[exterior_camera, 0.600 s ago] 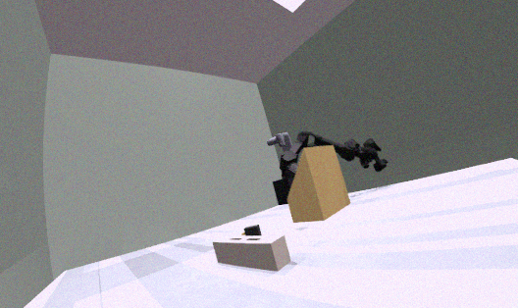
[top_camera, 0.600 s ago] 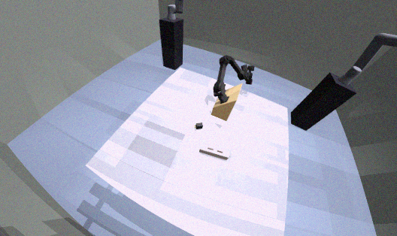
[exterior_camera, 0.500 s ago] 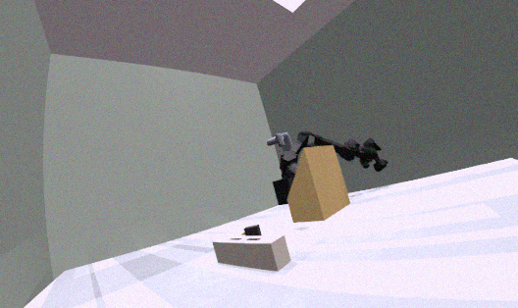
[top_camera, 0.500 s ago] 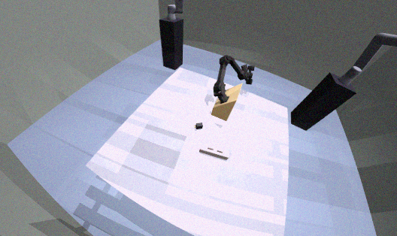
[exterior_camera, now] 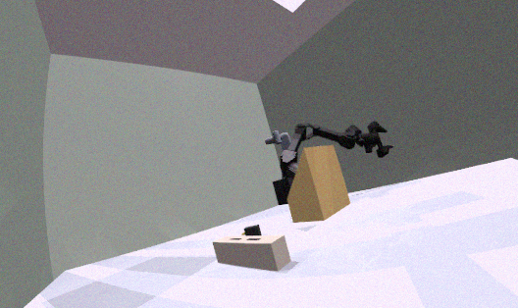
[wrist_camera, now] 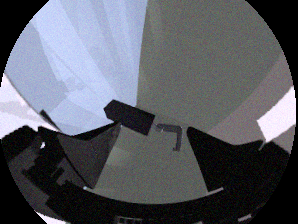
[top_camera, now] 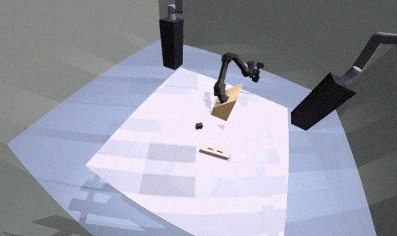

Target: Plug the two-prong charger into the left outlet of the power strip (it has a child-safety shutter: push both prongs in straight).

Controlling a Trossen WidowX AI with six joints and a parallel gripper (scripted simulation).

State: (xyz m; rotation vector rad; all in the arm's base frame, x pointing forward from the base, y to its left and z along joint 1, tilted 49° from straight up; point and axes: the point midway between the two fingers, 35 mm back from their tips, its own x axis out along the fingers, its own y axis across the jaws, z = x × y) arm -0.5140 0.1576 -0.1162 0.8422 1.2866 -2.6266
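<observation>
Right now my gripper tip is 77 cm short of the dark two-prong charger, 32 cm to the left of it and 20 cm above it.
</observation>
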